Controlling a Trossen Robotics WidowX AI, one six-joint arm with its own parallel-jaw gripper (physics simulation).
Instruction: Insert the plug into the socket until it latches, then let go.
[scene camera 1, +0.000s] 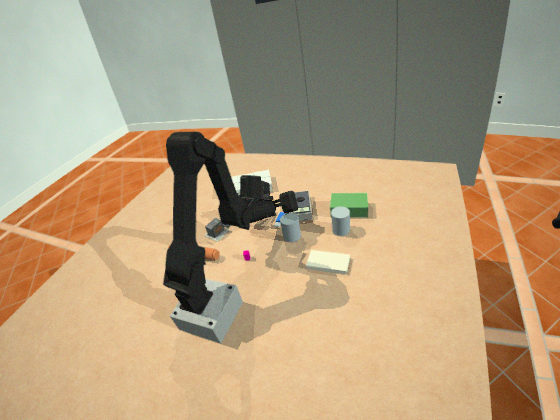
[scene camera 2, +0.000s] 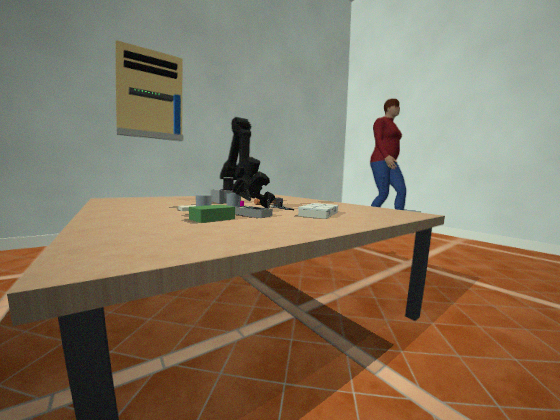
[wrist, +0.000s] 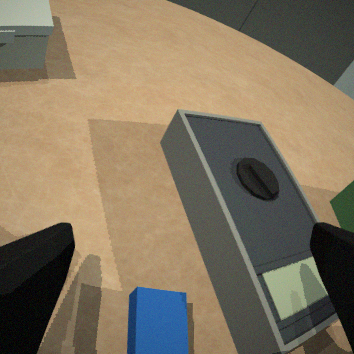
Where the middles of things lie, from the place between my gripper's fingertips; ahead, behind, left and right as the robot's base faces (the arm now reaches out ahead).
Labels:
I see the dark grey block (wrist: 252, 222) 50 mm to the right of my hand, 30 mm ahead of it and 20 mm below it. The rest, counted from my hand: white box (wrist: 31, 31) 200 mm to the left, 130 mm ahead, 20 mm below; green block (scene camera 1: 357, 203) 210 mm to the right, 50 mm ahead, 10 mm below; blue plug (wrist: 153, 313) 50 mm behind, 30 mm below.

